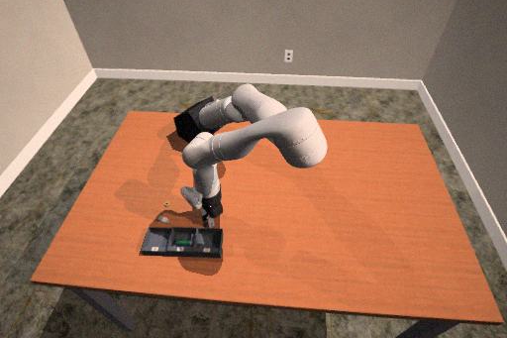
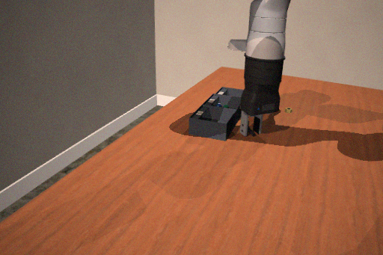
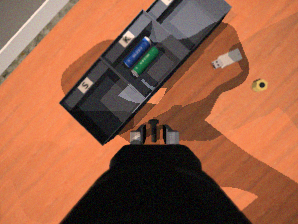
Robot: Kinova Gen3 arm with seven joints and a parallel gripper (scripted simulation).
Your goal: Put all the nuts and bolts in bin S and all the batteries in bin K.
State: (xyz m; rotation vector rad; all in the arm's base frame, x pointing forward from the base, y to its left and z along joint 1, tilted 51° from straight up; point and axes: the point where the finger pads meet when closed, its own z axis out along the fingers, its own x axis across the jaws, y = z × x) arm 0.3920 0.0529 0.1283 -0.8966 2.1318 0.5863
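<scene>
The black bolt is 1 cm below my hand and 1 cm ahead of it. Round my hand: three-compartment bin tray (10 cm ahead, 5 cm to the right); then blue battery (12 cm ahead, 5 cm to the right); then green battery (10 cm ahead, 5 cm to the right).
</scene>
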